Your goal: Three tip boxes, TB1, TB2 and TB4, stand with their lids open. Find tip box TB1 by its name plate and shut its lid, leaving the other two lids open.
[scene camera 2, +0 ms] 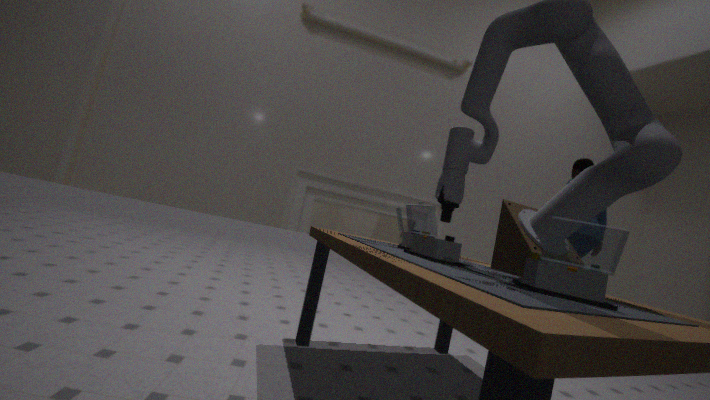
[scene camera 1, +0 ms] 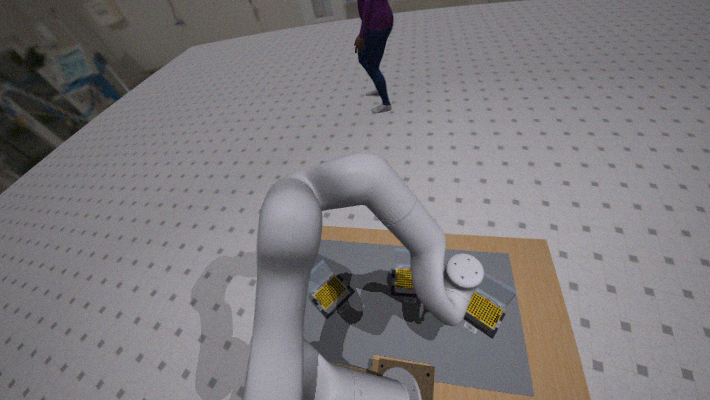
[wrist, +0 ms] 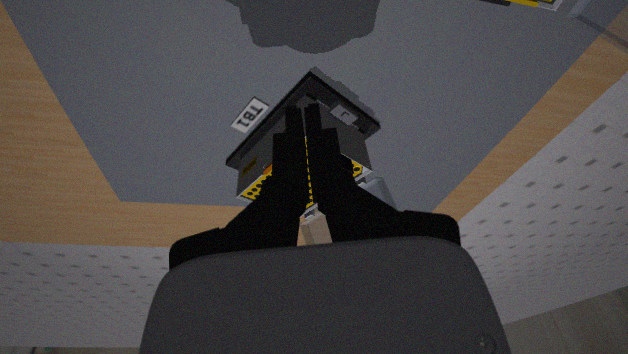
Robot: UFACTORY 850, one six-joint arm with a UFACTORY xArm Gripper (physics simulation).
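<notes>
Tip box TB1 [scene camera 1: 484,311] [wrist: 350,140] holds yellow tips, at the right of the mat in scene camera 1. Its clear lid [scene camera 1: 499,290] [wrist: 381,192] stands open. The TB1 name plate [scene camera 1: 470,328] [wrist: 250,115] lies beside it. My gripper [scene camera 2: 446,219] [wrist: 304,126] is shut and empty, pointing down; its fingers overlap TB1 in the wrist view, and scene camera 2 shows the tips raised above the mat. The arm hides the fingers in scene camera 1. The middle box [scene camera 1: 404,280] and left box [scene camera 1: 330,294] have open lids; their name plates cannot be read.
The boxes stand on a grey mat [scene camera 1: 370,345] [wrist: 150,100] on a wooden table [scene camera 1: 547,320] [scene camera 2: 510,310]. A clear lid [scene camera 2: 612,247] stands upright on the nearest box [scene camera 2: 567,281] in scene camera 2. The wooden mount [scene camera 1: 426,372] is at the arm's base. A person [scene camera 1: 375,45] stands beyond the table.
</notes>
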